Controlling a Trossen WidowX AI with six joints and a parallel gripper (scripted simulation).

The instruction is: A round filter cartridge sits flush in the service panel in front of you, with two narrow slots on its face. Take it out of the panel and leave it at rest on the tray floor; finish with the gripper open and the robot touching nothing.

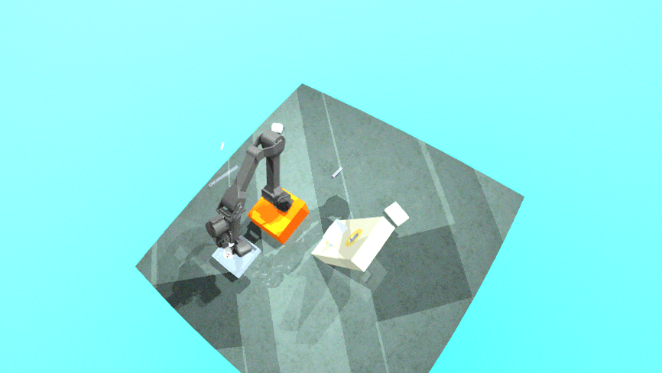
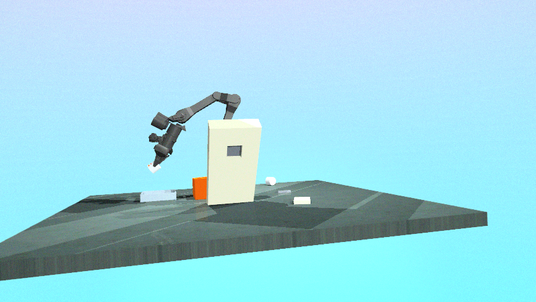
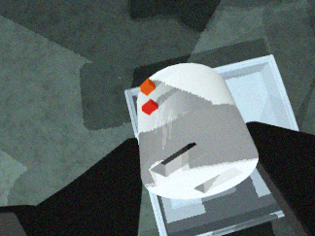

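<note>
Right now the tray is 40 mm behind my gripper tip, 20 mm to the left of it and 140 mm below it. Also, from my gripper tip: filter cartridge (right at my gripper tip); then white block (490 mm ahead, 480 mm to the left, 140 mm below); then service panel (390 mm ahead, 240 mm to the left).
</note>
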